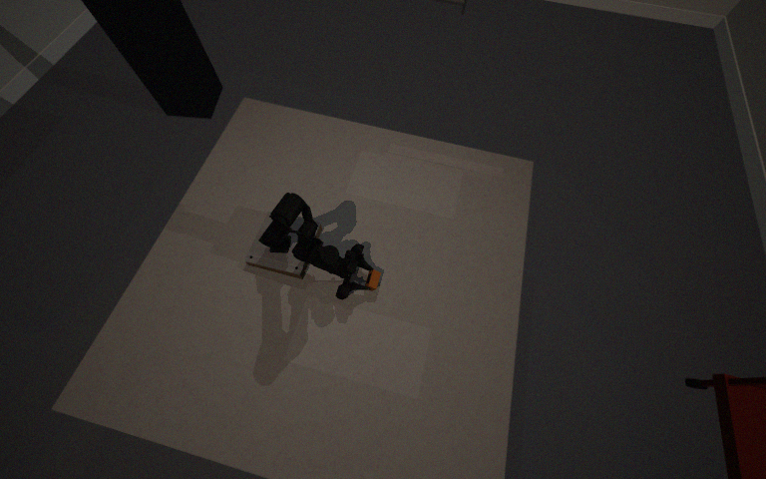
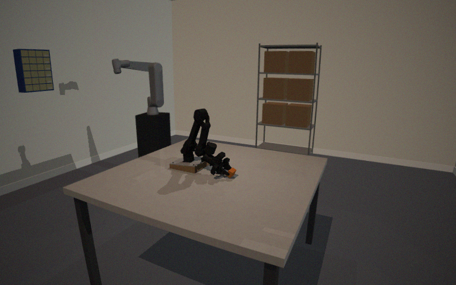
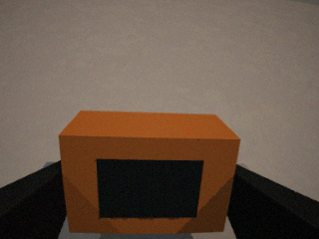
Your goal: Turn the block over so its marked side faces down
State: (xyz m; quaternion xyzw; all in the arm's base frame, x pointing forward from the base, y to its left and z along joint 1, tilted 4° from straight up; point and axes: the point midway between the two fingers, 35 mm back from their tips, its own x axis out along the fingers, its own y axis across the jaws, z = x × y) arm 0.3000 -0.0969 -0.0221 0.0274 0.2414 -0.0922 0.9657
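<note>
The orange block lies 1 cm behind my gripper tip.
</note>
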